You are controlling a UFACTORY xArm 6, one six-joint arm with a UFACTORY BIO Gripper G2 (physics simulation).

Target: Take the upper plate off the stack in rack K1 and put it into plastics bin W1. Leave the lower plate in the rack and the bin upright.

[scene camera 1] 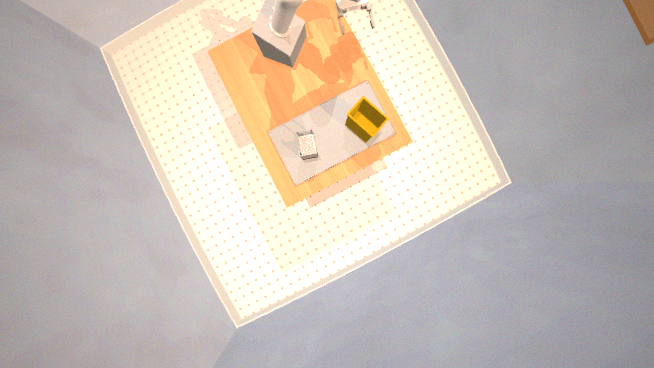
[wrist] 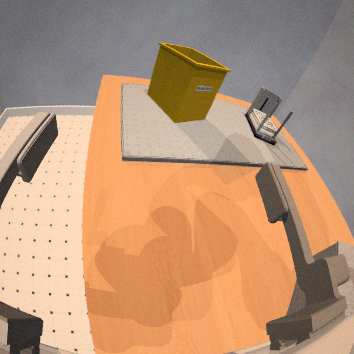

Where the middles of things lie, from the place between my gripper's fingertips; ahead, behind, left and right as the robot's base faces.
I see the yellow plastics bin W1 (scene camera 1: 364, 119) 440 mm ahead of my hand, 110 mm to the right of it and 110 mm below it.
